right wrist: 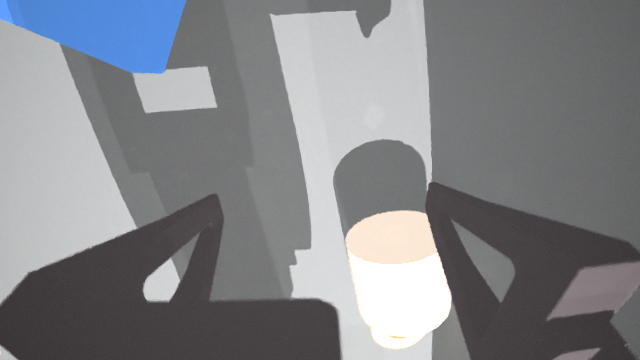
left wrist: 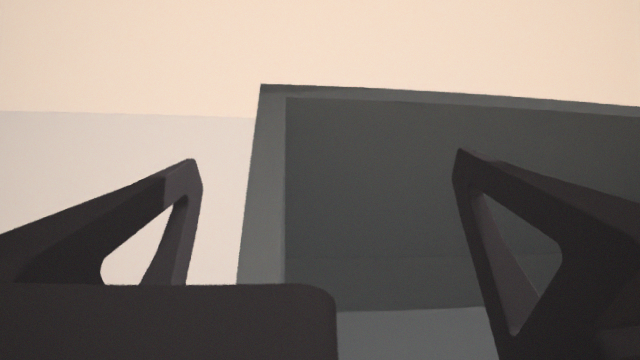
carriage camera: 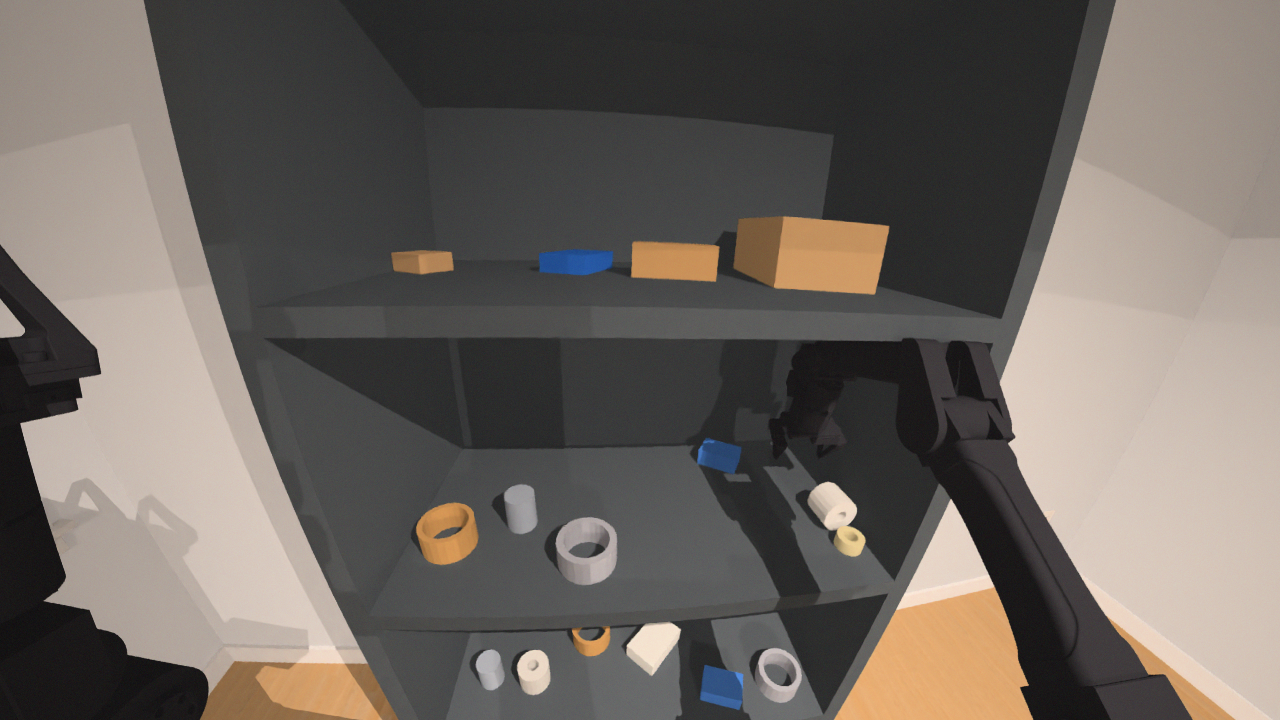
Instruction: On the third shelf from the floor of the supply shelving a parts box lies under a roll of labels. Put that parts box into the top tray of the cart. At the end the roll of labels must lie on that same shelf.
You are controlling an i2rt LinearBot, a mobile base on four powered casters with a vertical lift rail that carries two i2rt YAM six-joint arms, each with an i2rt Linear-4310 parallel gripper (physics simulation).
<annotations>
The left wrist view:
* my left gripper: 326, 167
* dark supply shelving: 350, 190
</annotations>
